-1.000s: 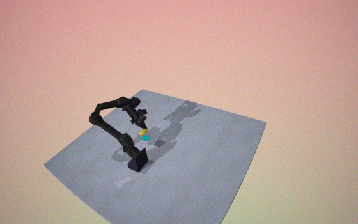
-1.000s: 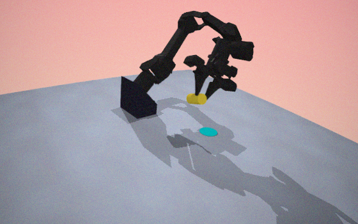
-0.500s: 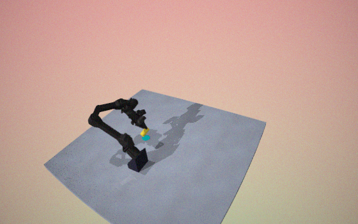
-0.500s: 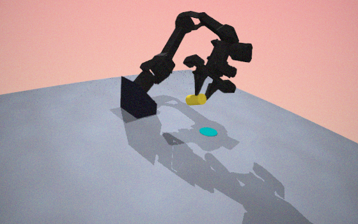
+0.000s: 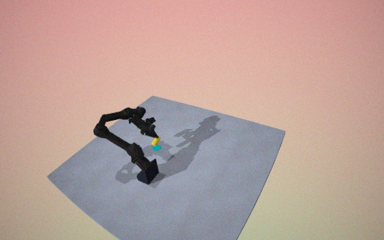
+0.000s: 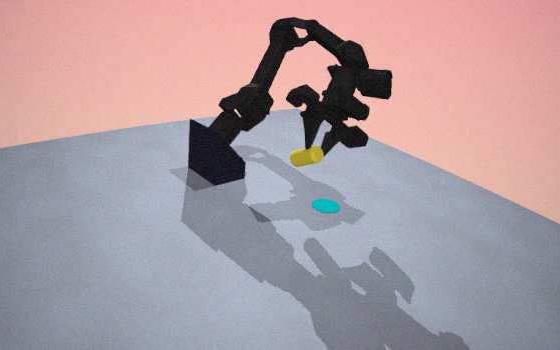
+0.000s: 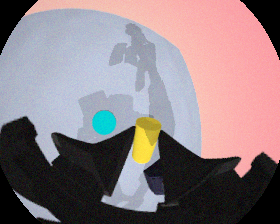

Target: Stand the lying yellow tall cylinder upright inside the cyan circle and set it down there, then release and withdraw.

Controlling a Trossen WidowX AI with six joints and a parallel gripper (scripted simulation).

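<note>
The cyan circle lies 12 cm below my gripper tip, 4 cm to the left of it and 2 cm ahead of it. The rest, counted from my gripper tip: yellow tall cylinder (2 cm behind, 1 cm below).
</note>
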